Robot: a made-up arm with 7 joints.
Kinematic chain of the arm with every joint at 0, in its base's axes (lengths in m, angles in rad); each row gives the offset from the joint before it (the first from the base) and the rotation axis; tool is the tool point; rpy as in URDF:
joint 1: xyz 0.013 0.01 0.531 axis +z
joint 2: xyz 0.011 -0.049 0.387 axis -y
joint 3: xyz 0 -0.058 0.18 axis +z
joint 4: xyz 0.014 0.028 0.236 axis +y
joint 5: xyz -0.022 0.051 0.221 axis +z
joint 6: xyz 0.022 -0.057 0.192 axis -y
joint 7: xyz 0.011 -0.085 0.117 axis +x
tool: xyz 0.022 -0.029 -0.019 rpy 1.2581 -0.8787 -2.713
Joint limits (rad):
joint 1: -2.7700..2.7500
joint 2: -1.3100..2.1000
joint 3: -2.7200..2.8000
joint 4: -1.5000..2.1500
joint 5: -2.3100..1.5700
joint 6: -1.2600..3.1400
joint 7: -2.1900..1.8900
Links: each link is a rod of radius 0.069 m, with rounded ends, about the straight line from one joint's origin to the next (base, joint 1, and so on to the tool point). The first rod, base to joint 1, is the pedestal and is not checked.
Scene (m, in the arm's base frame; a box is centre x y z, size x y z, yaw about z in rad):
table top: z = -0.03
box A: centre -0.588 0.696 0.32 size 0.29 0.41 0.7 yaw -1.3
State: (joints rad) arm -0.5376 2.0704 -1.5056 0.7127 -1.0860 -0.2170 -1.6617
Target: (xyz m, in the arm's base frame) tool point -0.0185 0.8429 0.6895
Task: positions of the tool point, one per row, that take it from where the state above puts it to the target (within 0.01 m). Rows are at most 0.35 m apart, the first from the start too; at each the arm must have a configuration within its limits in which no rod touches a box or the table.
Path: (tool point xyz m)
1: -0.9270 0.2371 0.6550
2: -0.9058 0.4111 0.9036
3: -0.7794 0.5498 1.1457
4: -0.5722 0.6253 1.3452
5: -0.6175 0.7442 1.1508
6: -0.5529 0.8408 0.9484
7: -0.4003 0.8930 0.7881
8: -0.2056 0.8918 0.7005
9: -0.0185 0.8429 0.6895

